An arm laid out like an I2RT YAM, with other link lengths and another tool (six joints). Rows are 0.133 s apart.
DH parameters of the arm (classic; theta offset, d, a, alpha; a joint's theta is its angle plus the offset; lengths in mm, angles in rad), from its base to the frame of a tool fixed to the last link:
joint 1: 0 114.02 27.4 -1.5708
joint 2: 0 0 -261.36 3.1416
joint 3: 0.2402 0 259.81 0
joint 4: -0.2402 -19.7 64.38 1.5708
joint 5: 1.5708 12.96 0 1.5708
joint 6: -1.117 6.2 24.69 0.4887
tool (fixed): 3.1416 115.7 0 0
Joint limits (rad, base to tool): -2.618..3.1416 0..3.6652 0..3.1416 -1.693..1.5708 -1.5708..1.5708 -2.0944..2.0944
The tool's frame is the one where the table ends.
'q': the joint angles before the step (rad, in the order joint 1, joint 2, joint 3, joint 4, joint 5, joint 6). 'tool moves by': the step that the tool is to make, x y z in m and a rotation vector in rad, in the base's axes. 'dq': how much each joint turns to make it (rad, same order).
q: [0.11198, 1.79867, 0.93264, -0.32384, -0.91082, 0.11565]
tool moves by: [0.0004, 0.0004, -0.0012, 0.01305, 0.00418, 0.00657]
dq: [-0.00097, 0.01093, 0.00268, 0.00287, -0.01527, -0.00337]
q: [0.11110, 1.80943, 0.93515, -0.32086, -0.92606, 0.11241]
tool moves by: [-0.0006, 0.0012, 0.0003, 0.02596, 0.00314, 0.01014]
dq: [0.00069, 0.00808, -0.00141, 0.01036, -0.02779, 0.00137]
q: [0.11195, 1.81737, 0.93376, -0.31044, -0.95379, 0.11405]
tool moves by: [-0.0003, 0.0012, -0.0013, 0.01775, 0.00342, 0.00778]
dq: [0.00163, 0.01033, -0.00166, 0.01189, -0.01902, 0.00159]
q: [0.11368, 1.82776, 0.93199, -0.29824, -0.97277, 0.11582]
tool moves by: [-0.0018, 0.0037, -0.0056, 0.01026, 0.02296, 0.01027]
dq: [0.00998, 0.01823, -0.00282, 0.00598, -0.01214, 0.00786]
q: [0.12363, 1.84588, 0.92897, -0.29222, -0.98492, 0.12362]
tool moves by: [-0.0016, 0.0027, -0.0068, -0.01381, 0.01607, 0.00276]
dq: [0.00927, 0.01288, -0.00410, 0.00235, 0.01318, 0.00370]
